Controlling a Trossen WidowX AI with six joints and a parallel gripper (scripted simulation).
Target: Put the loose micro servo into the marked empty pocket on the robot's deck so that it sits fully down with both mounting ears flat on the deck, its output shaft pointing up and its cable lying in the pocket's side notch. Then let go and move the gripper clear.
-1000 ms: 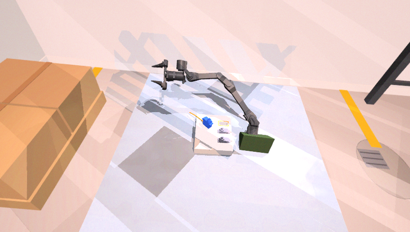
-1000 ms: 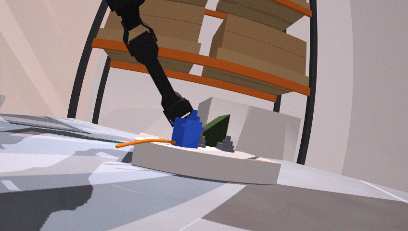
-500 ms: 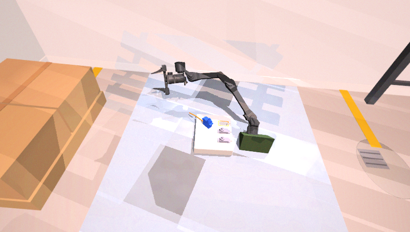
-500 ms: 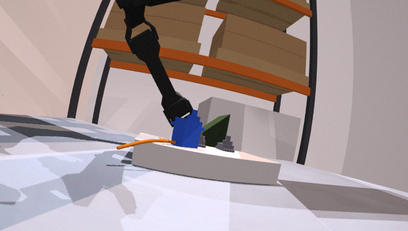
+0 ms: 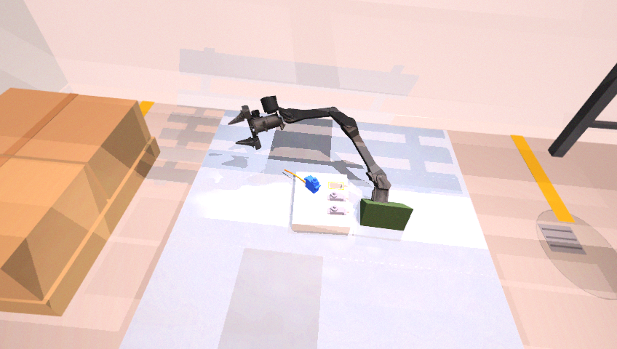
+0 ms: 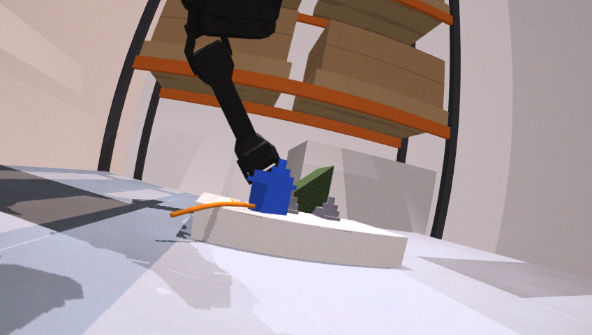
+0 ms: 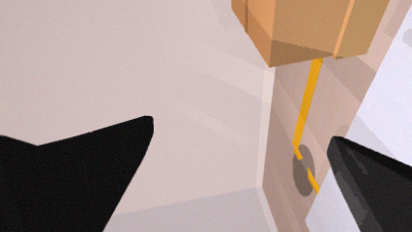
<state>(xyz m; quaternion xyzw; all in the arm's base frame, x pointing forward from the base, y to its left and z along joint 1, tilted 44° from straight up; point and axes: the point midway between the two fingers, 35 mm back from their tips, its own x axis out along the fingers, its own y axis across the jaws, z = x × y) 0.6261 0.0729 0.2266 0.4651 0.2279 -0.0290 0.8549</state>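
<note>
The pale deck is 360 mm behind my gripper tip, 250 mm below it and 100 mm to the left of it.
</note>
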